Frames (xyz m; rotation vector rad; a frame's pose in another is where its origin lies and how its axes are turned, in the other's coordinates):
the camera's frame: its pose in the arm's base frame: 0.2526 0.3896 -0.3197 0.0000 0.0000 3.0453
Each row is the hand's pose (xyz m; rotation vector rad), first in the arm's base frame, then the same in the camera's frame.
Working: the arm's base frame: its pose in the camera's frame: 0.2140 0.4121 0.3197 0.0000 0.0000 -3.0453

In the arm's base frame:
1: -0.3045 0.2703 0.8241 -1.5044 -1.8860 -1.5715
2: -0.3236 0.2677 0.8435 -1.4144 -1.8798 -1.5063
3: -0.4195 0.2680 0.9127 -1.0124 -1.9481 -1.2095
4: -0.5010 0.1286 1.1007 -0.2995 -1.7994 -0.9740
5: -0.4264 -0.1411 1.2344 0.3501 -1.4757 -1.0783
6: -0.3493 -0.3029 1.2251 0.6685 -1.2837 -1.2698
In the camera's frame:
1: 0.5430 0.1723 1.1438 1.6052 -1.1585 0.3734
2: 0.5618 0.1767 1.1632 1.6432 -1.1167 0.4757
3: 0.6573 0.1857 1.2324 1.8752 -0.8626 0.8282
4: 0.7250 0.3322 1.4204 1.9228 -0.2256 1.3544
5: 0.6248 0.5935 1.5541 1.5628 0.4512 1.5410
6: 0.5325 0.7472 1.5448 1.2813 0.7478 1.4348

